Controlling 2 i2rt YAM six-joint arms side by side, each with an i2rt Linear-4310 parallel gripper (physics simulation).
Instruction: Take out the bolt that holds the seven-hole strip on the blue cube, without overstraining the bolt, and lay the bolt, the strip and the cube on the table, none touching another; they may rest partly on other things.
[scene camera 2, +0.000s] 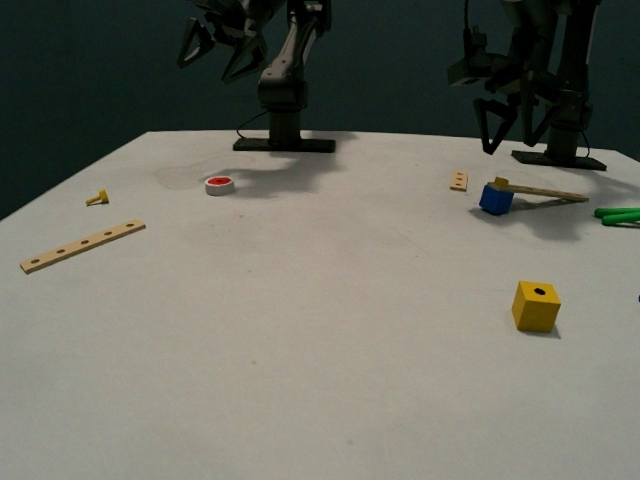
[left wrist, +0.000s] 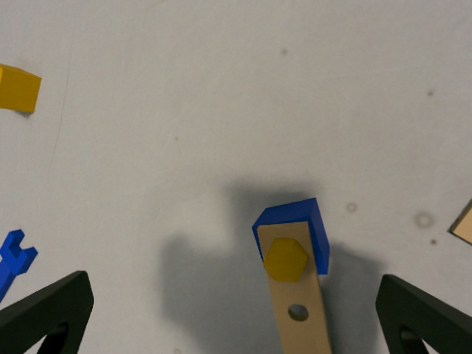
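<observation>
The blue cube (scene camera 2: 495, 200) (left wrist: 320, 245) stands on the table at the right of the scene view. The wooden seven-hole strip (scene camera 2: 550, 192) (left wrist: 302, 332) lies across its top and reaches out to the right. The yellow hexagonal head of the bolt (scene camera 2: 500, 181) (left wrist: 285, 260) sits on the strip's end over the cube; its shank is hidden. My left gripper (scene camera 2: 510, 148) (left wrist: 234, 287) is open and empty, above the strip and cube. In the left wrist view the bolt head shows between its fingertips, a little right of centre. My right gripper (scene camera 2: 201, 73) is open and empty, high at the back left.
A yellow cube (scene camera 2: 536, 307) (left wrist: 19, 90), a short three-hole strip (scene camera 2: 459, 180) (left wrist: 465, 224), green rods (scene camera 2: 620, 215), a blue wrench (left wrist: 15, 257), a red-and-white disc (scene camera 2: 219, 186), a yellow bolt (scene camera 2: 98, 197) and a five-hole strip (scene camera 2: 72, 249) lie around the table.
</observation>
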